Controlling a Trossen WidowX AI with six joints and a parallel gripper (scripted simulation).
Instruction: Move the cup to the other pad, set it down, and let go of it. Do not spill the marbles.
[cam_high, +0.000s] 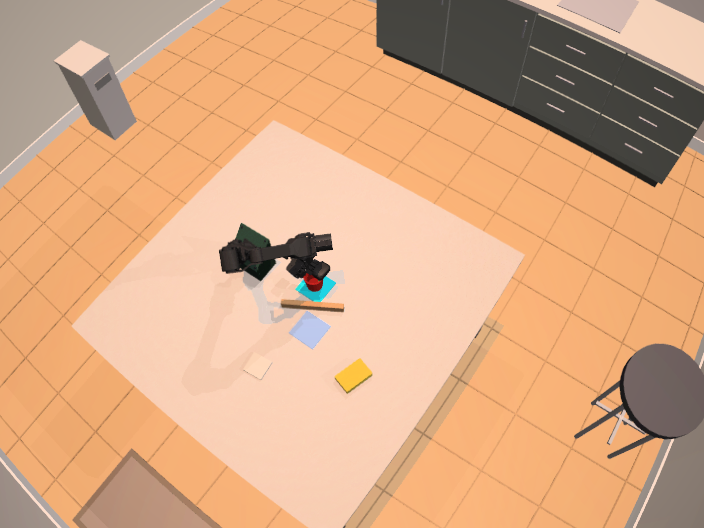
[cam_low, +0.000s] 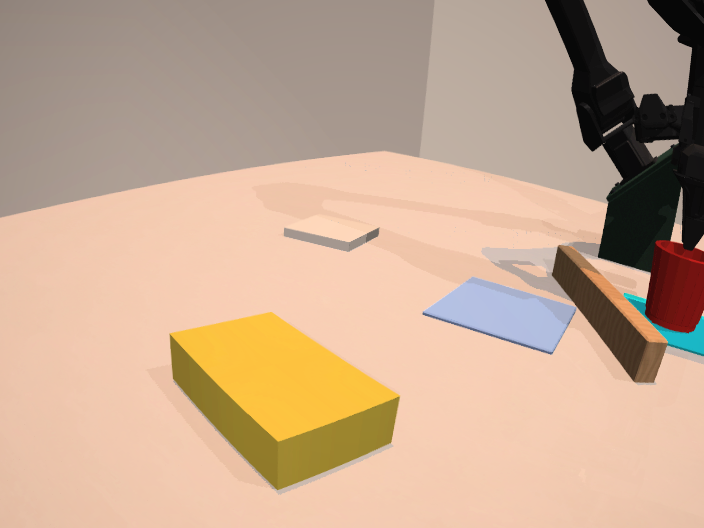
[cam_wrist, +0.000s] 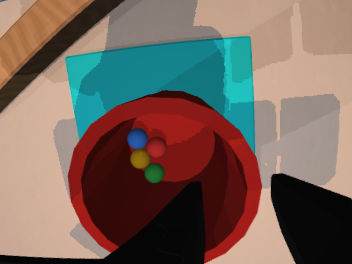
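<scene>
Right now my gripper tip is 30 mm short of the red cup and 40 mm above it. From my gripper tip the other things lie so: yellow block (360 mm ahead, 200 mm to the right, 60 mm below); wooden bar (80 mm ahead, 70 mm to the right, 70 mm below); cyan pad (30 mm ahead, 80 mm below).
</scene>
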